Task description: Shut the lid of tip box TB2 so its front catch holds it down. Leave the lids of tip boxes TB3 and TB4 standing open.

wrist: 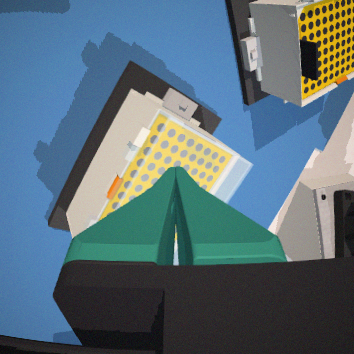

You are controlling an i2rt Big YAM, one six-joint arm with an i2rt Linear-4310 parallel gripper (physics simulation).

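Frame: origin at the arm's base, x ahead, y left, z up, level; metres.
Where they show: gripper, fingertip midpoint: (175, 177); arm's base at its link origin: (348, 228).
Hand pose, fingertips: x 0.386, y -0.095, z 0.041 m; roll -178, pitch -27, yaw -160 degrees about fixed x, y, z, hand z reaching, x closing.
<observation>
Things, the pixels of their top centre, and the offset from my fingertips. "pt": a spot on its surface instead. Level surfaces: height alone.
- orange tab at a spot on its surface: (114, 186) pt 0.007 m ahead, 0.036 m left, 0.051 m down
- white tab at a spot on its surface: (140, 142) pt 0.001 m back, 0.002 m left, 0.048 m down
- uncovered-looking yellow rack at a spot on its surface: (332, 37) pt 0.149 m back, 0.115 m right, 0.056 m down
- black block at a spot on its surface: (310, 59) pt 0.116 m back, 0.085 m right, 0.044 m down
- surface at its surface level: 0.114 m down
A tip box (100, 160) with a pale body stands tilted in the view on a dark base, left of centre; no name shows on it, so I cannot tell its number. Its clear lid (234, 180) lies over the yellow tip rack (195, 152), whose holes look grey through it. The lid's far edge reaches past the rack on the right. I cannot tell whether a catch holds the lid. An orange tab (114, 186) and a white tab (140, 142) show along the left edge. My green gripper (175, 177) is shut and empty, its tips over the lid in this view; contact is unclear.
Another tip box (277, 55) on a dark base is at the upper right, with uncovered-looking yellow rack (332, 37) and a black block (310, 59). Part of a pale and grey body (300, 220) shows at the right edge, beside the gripper. The surface (165, 30) is blue.
</observation>
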